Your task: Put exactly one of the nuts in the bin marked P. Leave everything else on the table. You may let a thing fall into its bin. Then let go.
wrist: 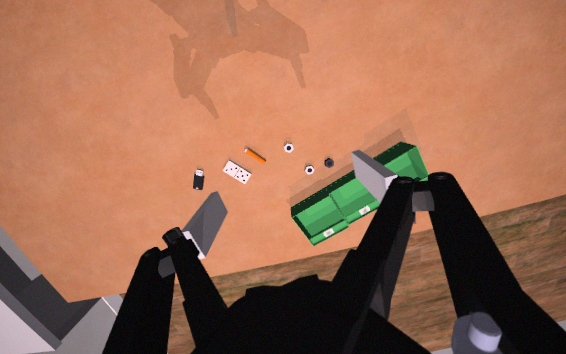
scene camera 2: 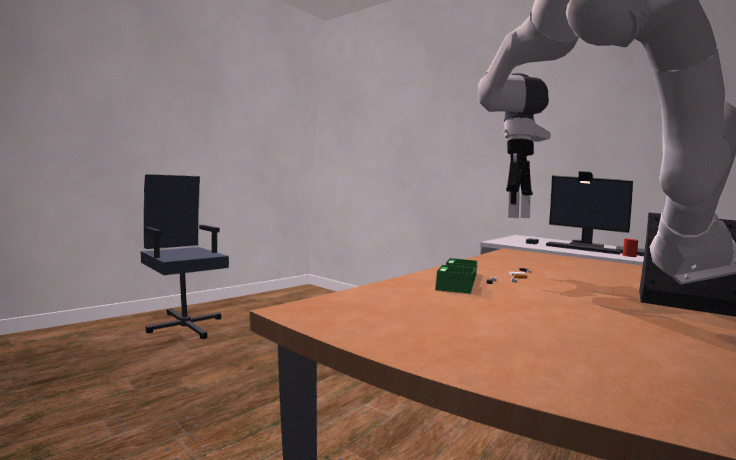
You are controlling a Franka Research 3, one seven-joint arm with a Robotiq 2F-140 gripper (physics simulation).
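Two silvery nuts, one (wrist: 288, 148) and another (wrist: 309, 170), and a dark nut (wrist: 328, 163) lie apart on the table (scene camera 2: 434, 336) (wrist: 100, 115), close to a row of green bins (scene camera 2: 454, 279) (wrist: 320, 218). The bins stand near the table's edge. White labels show on their fronts, but the letters are too small to read, so I cannot tell which is P. One fingertip hides part of the row in the wrist view. My gripper (scene camera 2: 518, 210) (wrist: 285, 184) is open and empty, high above the table, with its fingers pointing down.
A white domino (wrist: 237, 171), an orange stick (wrist: 255, 156) and a black USB stick (wrist: 198, 179) lie on the table beside the nuts. Behind the table a desk carries a monitor (scene camera 2: 590, 203) and a red cup (scene camera 2: 630, 247). An office chair (scene camera 2: 184, 257) stands at the left.
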